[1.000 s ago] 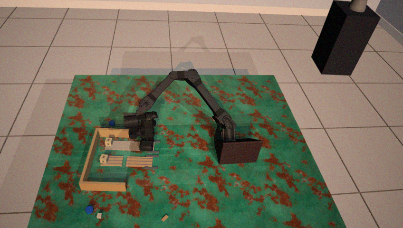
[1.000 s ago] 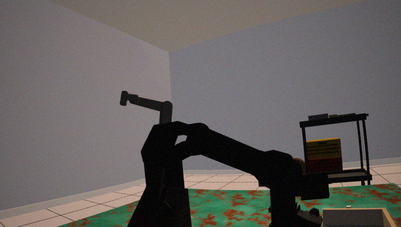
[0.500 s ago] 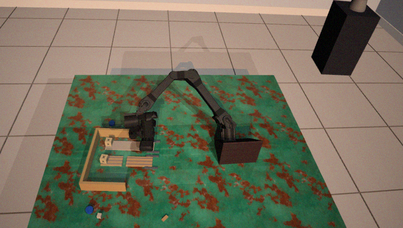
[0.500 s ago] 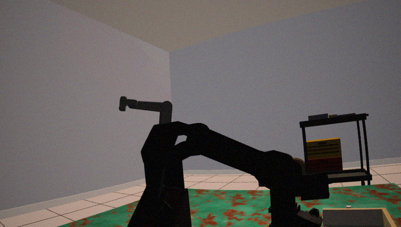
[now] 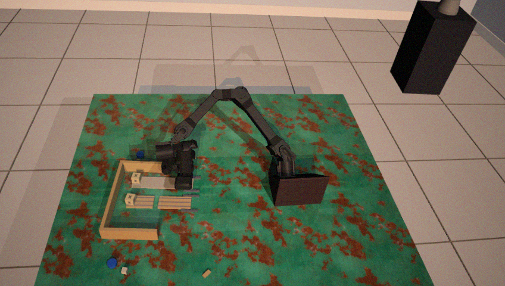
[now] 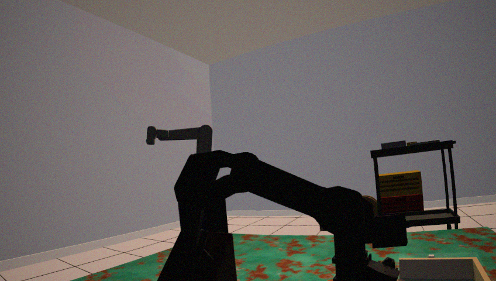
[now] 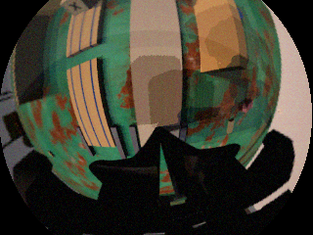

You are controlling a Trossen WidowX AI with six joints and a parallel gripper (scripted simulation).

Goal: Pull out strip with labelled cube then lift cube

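Now: gripper tip 40 mm short of the slatted wooden strip and 90 mm to the right of it. From my gripper tip the other things lie so: pink block: 20 mm ahead, 190 mm to the right.
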